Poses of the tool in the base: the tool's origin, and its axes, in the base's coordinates. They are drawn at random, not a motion.
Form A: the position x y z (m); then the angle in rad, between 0 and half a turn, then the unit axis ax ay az.
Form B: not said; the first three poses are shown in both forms.
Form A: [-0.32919 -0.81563 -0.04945 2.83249 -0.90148 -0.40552 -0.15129]
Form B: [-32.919 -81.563 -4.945 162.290 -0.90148 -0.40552 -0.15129]
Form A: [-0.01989 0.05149 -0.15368 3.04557 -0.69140 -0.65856 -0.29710]
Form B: [-1.989 5.149 -15.368 174.498 -0.69140 -0.65856 -0.29710]
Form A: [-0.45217 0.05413 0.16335 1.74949 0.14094 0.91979 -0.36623]
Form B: [-45.217 5.413 16.335 100.238 0.14094 0.91979 -0.36623]
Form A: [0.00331 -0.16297 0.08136 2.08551 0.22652 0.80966 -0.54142]
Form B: [0.331 -16.297 8.136 119.491 0.22652 0.80966 -0.54142]
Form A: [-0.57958 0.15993 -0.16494 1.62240 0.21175 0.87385 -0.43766]
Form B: [-57.958 15.993 -16.494 92.957 0.21175 0.87385 -0.43766]
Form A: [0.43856 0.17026 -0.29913 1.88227 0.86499 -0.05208 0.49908]
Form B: [43.856 17.026 -29.913 107.846 0.86499 -0.05208 0.49908]
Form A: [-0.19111 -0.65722 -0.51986 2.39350 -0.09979 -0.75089 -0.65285]
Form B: [-19.111 -65.722 -51.986 137.137 -0.09979 -0.75089 -0.65285]
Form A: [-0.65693 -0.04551 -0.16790 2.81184 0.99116 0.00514 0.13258]
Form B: [-65.693 -4.551 -16.790 161.107 0.99116 0.00514 0.13258]
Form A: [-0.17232 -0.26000 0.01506 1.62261 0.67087 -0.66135 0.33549]
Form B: [-17.232 -26.000 1.506 92.969 0.67087 -0.66135 0.33549]
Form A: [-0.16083 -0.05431 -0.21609 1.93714 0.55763 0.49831 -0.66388]
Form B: [-16.083 -5.431 -21.609 110.990 0.55763 0.49831 -0.66388]
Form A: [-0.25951 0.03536 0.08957 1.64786 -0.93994 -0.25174 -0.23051]
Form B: [-25.951 3.536 8.957 94.415 -0.93994 -0.25174 -0.23051]
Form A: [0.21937 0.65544 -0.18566 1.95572 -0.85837 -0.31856 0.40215]
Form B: [21.937 65.544 -18.566 112.055 -0.85837 -0.31856 0.40215]
